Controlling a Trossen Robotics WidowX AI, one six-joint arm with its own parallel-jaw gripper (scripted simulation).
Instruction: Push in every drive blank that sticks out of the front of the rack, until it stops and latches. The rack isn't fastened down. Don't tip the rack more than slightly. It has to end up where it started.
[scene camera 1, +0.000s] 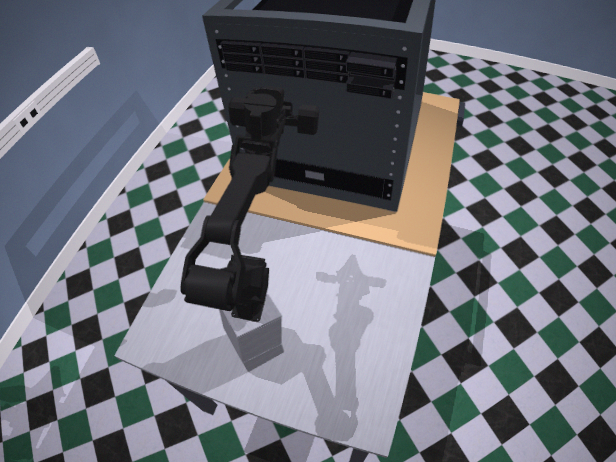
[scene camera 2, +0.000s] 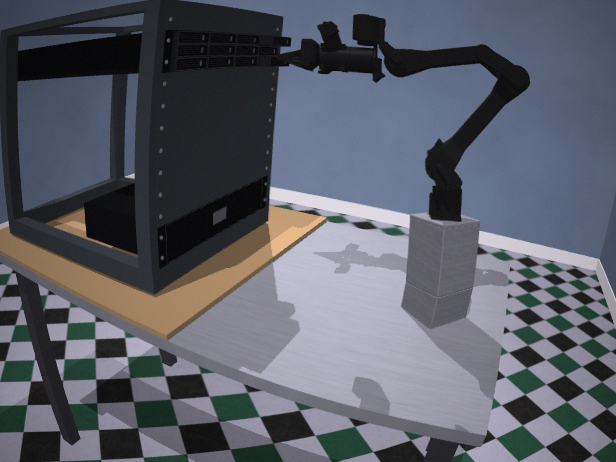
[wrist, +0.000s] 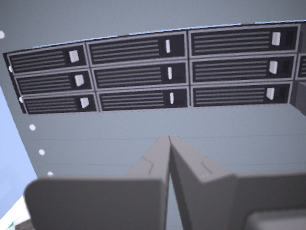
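A dark rack is visible in scene camera 1 (358, 154), and in scene camera 2 and the wrist view as well. On the rack, (wrist: 245, 139) and (scene camera 2: 241, 85) are the same spot. My gripper appears in the wrist view (168, 142), in scene camera 1 (281, 94) and in scene camera 2 (277, 57).
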